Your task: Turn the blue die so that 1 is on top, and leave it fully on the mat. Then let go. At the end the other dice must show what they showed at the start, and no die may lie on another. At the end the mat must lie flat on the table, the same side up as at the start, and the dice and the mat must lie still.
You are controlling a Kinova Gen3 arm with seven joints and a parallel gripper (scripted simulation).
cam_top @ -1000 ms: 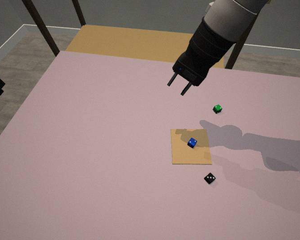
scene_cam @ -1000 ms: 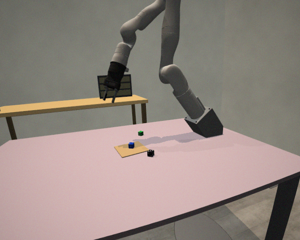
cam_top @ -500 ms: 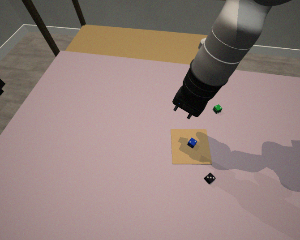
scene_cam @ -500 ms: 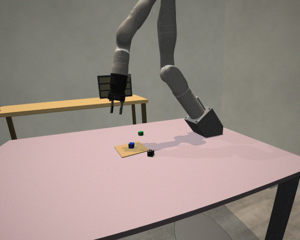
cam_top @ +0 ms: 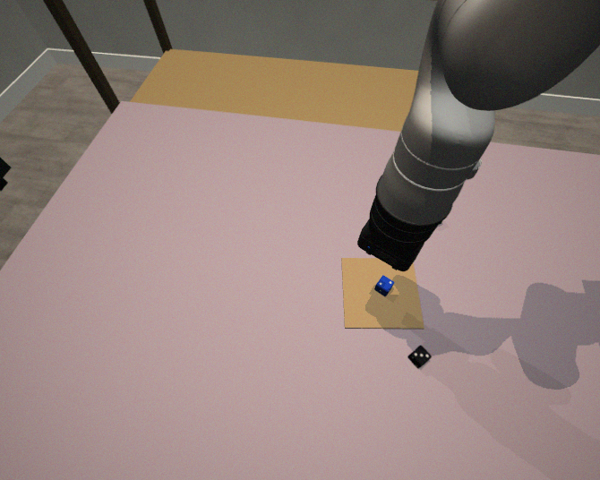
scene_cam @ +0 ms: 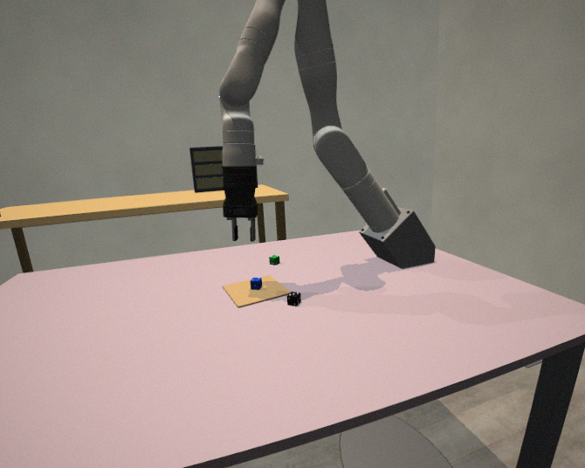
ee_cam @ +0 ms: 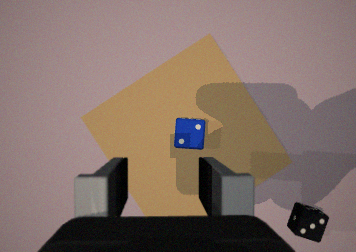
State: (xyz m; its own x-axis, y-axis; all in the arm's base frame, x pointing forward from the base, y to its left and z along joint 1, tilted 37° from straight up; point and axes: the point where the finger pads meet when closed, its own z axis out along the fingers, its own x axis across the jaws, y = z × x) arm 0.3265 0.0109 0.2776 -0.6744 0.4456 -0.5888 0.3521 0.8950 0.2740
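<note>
The blue die is 20 mm behind my hand, 10 mm to the right of it and 140 mm below it. From my hand the other things lie so: tan mat: 20 mm behind, 160 mm below; black die: 80 mm behind, 110 mm to the left, 140 mm below; green die: 130 mm behind, 170 mm to the right, 140 mm below.
</note>
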